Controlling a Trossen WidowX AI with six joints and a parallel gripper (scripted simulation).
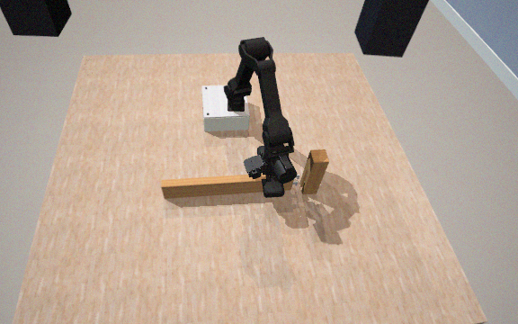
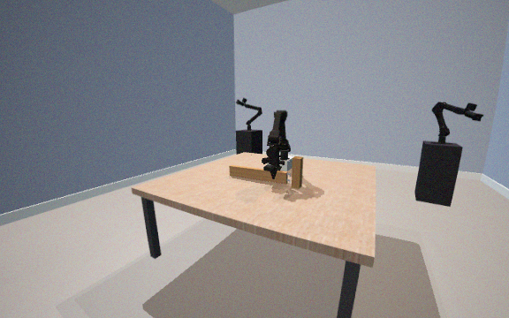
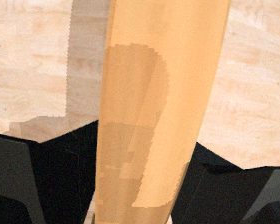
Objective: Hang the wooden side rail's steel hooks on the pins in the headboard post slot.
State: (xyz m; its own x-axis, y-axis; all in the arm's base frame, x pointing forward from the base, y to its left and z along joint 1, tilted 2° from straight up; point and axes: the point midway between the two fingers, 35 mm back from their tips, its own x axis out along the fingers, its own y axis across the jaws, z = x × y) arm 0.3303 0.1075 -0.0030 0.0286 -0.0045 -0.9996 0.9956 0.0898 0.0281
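The headboard post is 1 cm behind my gripper tip, 14 cm to the left of it and 6 cm above it.
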